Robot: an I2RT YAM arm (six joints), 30 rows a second.
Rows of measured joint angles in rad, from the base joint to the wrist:
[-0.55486, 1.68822, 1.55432, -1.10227, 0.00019, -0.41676]
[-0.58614, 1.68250, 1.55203, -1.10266, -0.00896, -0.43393]
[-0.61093, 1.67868, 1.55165, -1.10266, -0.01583, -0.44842]
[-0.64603, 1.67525, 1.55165, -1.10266, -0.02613, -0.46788]
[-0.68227, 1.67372, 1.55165, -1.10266, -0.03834, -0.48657]
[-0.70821, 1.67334, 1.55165, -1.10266, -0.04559, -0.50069]
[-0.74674, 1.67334, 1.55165, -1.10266, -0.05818, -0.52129]
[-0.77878, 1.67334, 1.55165, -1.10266, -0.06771, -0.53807]
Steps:
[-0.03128, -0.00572, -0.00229, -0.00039, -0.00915, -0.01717]
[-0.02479, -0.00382, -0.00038, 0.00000, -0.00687, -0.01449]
[-0.03510, -0.00343, 0.00000, 0.00000, -0.01030, -0.01946]
[-0.03624, -0.00153, 0.00000, 0.00000, -0.01221, -0.01869]
[-0.02594, -0.00038, 0.00000, 0.00000, -0.00725, -0.01412]
[-0.03853, 0.00000, 0.00000, 0.00000, -0.01259, -0.02060]
[-0.03204, 0.00000, 0.00000, 0.00000, -0.00953, -0.01678]

